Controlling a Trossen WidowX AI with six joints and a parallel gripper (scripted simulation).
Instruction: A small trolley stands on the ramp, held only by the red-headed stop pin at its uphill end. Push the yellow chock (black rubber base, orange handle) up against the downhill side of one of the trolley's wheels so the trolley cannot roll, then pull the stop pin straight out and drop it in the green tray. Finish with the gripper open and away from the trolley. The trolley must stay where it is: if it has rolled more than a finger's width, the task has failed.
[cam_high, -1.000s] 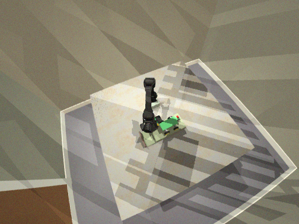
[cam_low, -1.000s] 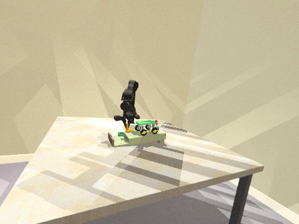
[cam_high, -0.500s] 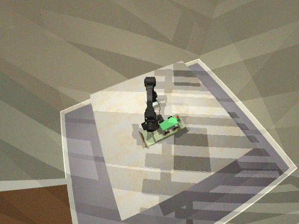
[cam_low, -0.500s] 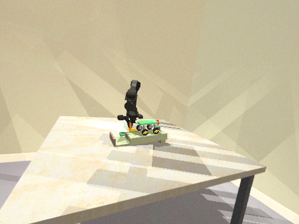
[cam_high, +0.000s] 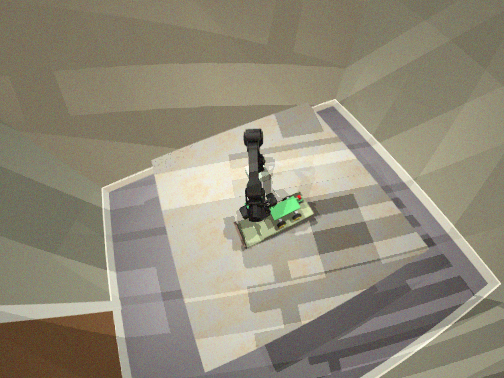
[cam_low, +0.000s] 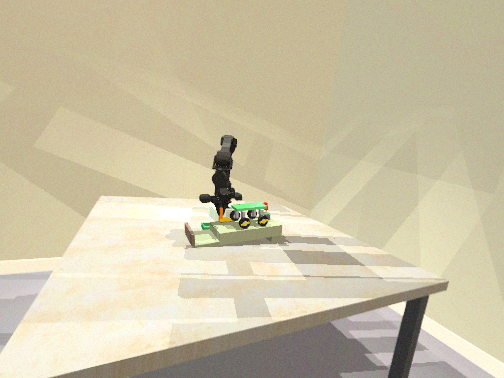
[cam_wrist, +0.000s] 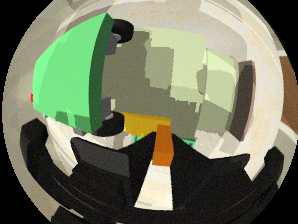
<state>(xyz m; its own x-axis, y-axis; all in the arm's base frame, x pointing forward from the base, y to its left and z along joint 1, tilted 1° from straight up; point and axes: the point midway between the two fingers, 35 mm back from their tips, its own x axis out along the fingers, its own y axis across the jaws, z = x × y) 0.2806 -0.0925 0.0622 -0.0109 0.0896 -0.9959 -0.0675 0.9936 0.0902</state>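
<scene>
Now: the yellow chock 20 mm to the left of my gripper tip and 10 mm below it. Round my gripper tip: pale green ramp (50 mm ahead, 110 mm to the left, 40 mm below); green tray (70 mm behind, 100 mm below); trolley (50 mm ahead, 120 mm to the left, 20 mm above).
</scene>
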